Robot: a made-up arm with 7 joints. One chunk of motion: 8 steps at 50 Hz.
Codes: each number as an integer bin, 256 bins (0 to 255) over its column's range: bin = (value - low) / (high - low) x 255, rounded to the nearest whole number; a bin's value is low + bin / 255 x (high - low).
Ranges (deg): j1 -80.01..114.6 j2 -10..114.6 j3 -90.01..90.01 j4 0..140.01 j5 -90.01..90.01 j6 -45.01..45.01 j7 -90.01..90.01
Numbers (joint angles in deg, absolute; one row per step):
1: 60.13 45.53 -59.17 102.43 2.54 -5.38 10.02
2: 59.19 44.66 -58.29 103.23 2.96 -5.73 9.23
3: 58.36 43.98 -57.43 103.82 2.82 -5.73 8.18
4: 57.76 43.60 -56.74 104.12 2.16 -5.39 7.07
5: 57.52 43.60 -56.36 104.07 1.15 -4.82 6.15
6: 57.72 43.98 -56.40 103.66 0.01 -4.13 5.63
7: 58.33 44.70 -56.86 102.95 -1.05 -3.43 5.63
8: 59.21 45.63 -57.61 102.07 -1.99 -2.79 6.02
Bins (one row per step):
1: 184 114 44 187 131 112 142
2: 182 112 45 188 132 111 141
3: 181 110 46 189 131 111 139
4: 181 110 47 190 131 112 138
5: 180 110 48 190 129 114 136
6: 180 110 48 189 128 116 135
7: 181 112 47 188 126 118 135
8: 182 114 46 186 125 120 136

